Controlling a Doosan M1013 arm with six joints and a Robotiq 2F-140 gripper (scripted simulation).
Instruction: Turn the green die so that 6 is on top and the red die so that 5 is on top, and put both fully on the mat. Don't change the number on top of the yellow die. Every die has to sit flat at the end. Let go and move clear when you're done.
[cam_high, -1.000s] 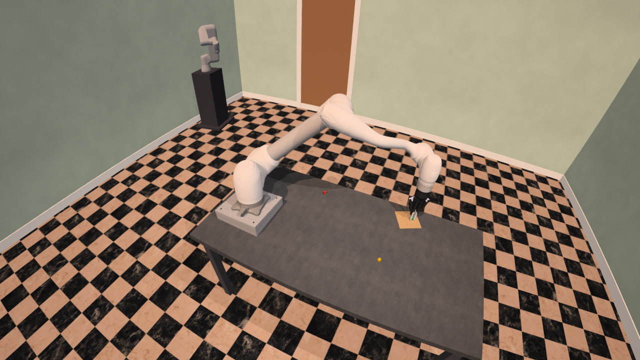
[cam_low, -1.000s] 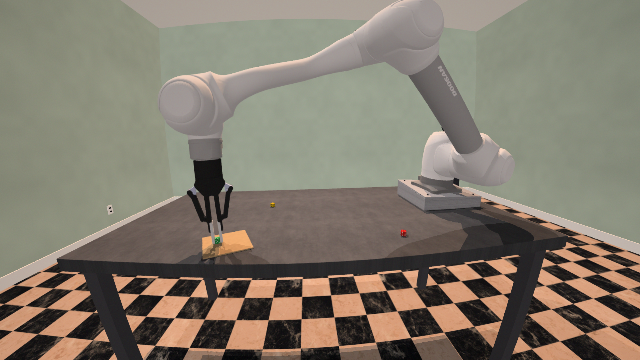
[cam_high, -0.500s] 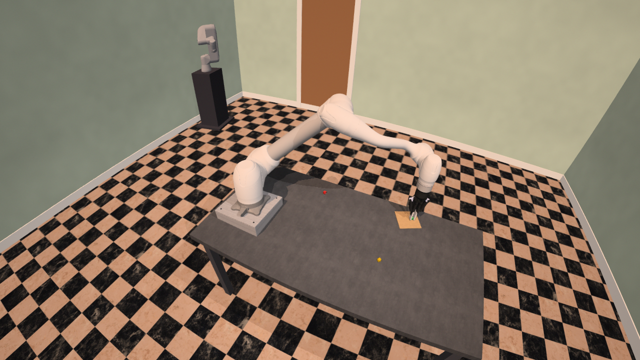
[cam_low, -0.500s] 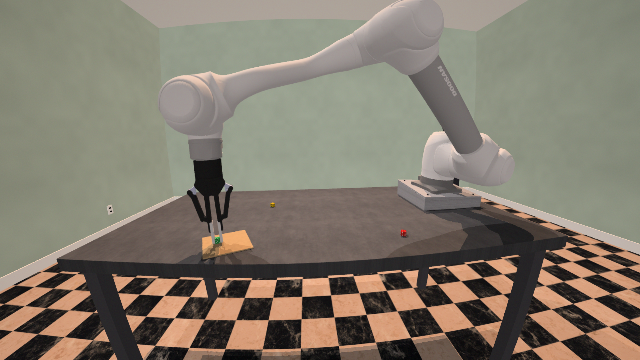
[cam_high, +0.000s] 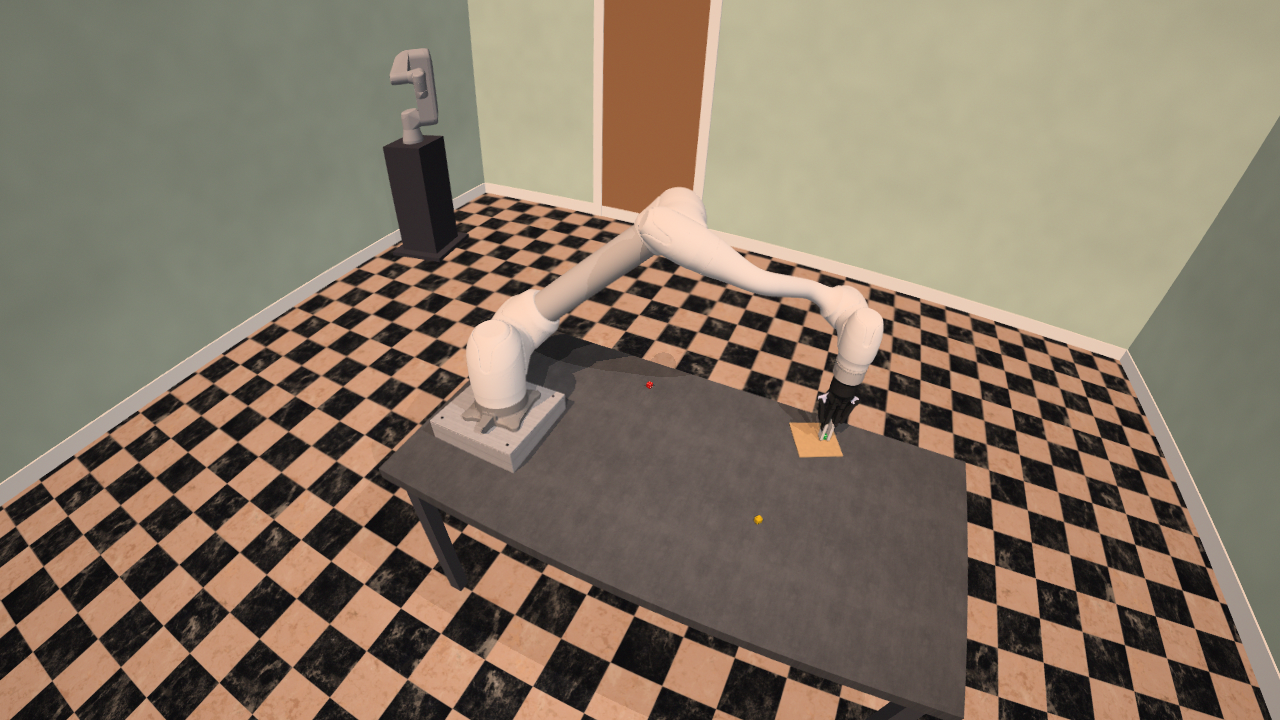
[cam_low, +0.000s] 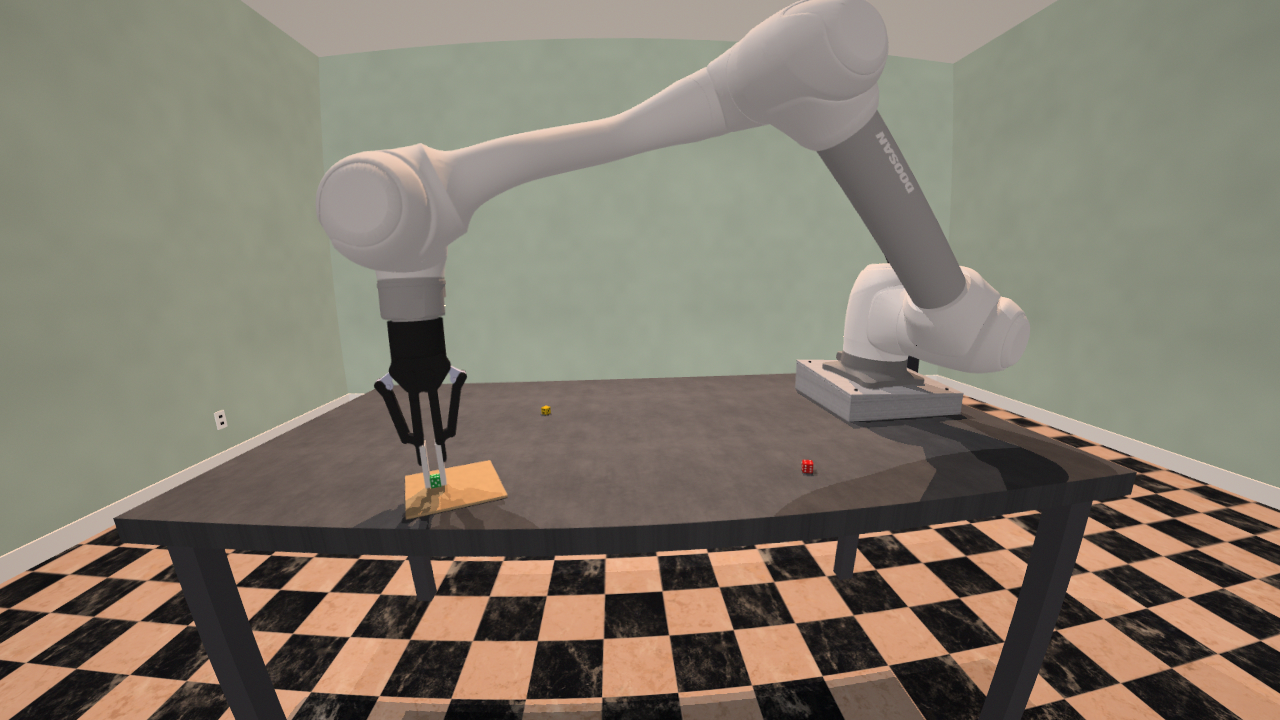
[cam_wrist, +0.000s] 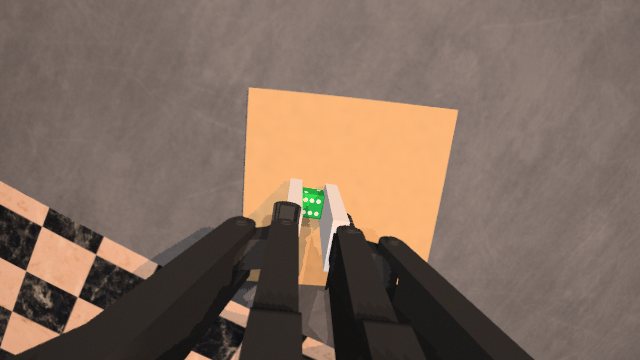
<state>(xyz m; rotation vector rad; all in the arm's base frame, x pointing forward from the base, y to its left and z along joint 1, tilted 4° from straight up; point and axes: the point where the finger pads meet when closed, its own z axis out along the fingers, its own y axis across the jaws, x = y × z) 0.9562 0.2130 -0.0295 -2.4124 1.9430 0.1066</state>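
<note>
My gripper is now 3 cm above the green die. The rest, counted from my hand: yellow die (17 cm behind, 35 cm to the right, 4 cm below); then red die (58 cm behind, 8 cm to the left, 4 cm below); then orange mat (2 cm behind, 1 cm to the right, 4 cm below).
</note>
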